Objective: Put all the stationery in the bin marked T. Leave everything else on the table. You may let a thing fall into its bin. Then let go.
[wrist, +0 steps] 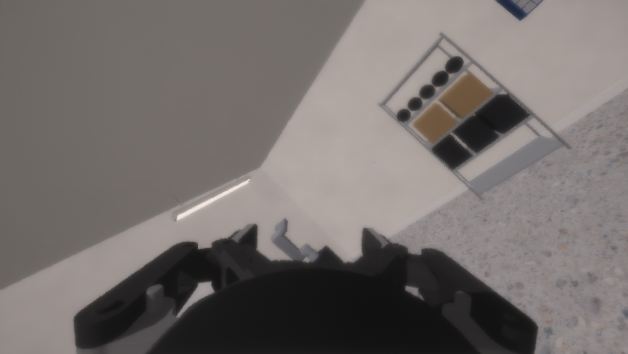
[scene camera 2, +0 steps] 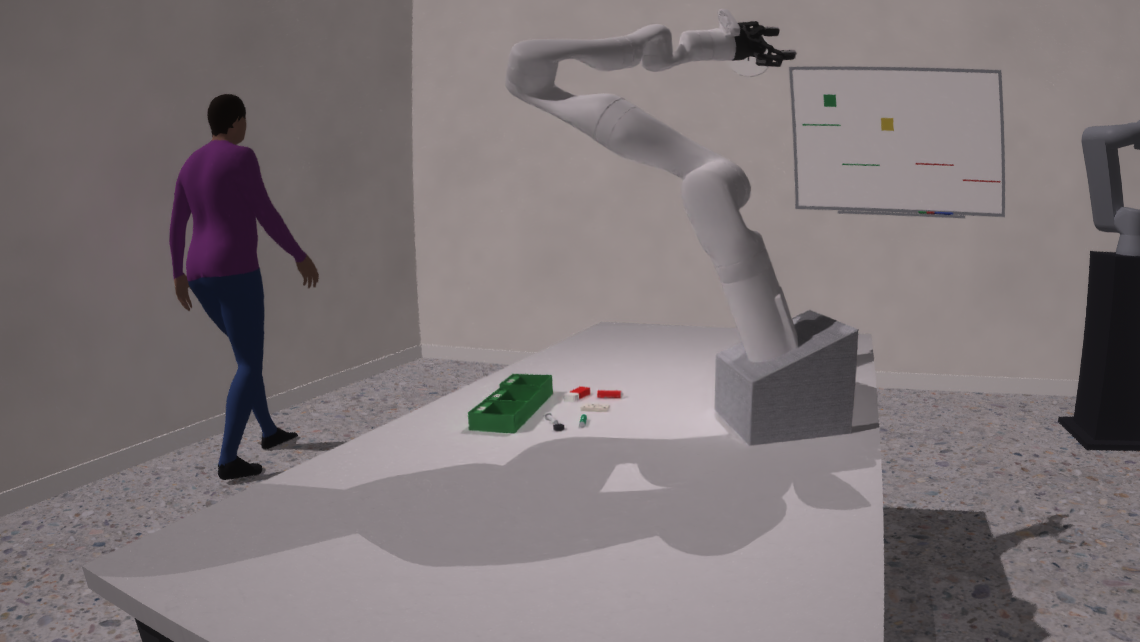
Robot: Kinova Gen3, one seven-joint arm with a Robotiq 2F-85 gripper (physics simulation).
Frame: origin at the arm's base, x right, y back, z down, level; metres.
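Seen in the pictures: gripper, fingertip midpoint: (wrist: 310, 237) (scene camera 2: 786, 42); arm's base at its link origin: (scene camera 2: 772, 349).
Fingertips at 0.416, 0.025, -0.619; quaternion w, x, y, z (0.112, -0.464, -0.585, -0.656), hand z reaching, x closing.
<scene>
Pixels of each thing's top centre, then the offset from my fingertips to it, as dx, dy, dz. Level surfaces: height alone.
- green bin tray at its top centre: (scene camera 2: 513, 390) -0.437, -0.500, +0.713
- table at its surface level: dz +0.753
- white piece at its top centre: (scene camera 2: 577, 391) -0.319, -0.416, +0.740
- red cylinder at its top centre: (scene camera 2: 610, 390) -0.306, -0.351, +0.738
- flat beige piece at its top centre: (scene camera 2: 595, 405) -0.389, -0.356, +0.746
- small green piece at its top centre: (scene camera 2: 582, 418) -0.475, -0.350, +0.742
- dark-ended piece at its top centre: (scene camera 2: 558, 425) -0.518, -0.379, +0.744
My gripper (scene camera 2: 785, 43) (wrist: 310, 237) is open and empty, high above the table and pointing sideways. In the scene view a green bin tray (scene camera 2: 490, 421) with compartments stands on the table (scene camera 2: 717, 590); no letter on it can be read. Beside it lie a red and white piece (scene camera 2: 581, 391), a red cylinder (scene camera 2: 609, 393), a flat beige piece (scene camera 2: 595, 408), a small green piece (scene camera 2: 583, 420) and a dark-ended piece (scene camera 2: 557, 426) with a thin grey part. They are too small to name surely. The tray and pieces do not show in the wrist view.
The arm's grey base block (scene camera 2: 801, 406) stands right of the pieces. A person (scene camera 2: 223, 207) in purple is on the floor beyond the table's left edge. Another robot arm (scene camera 2: 1104, 179) stands at the far right. A shelf rack (wrist: 411, 70) shows in the wrist view.
</scene>
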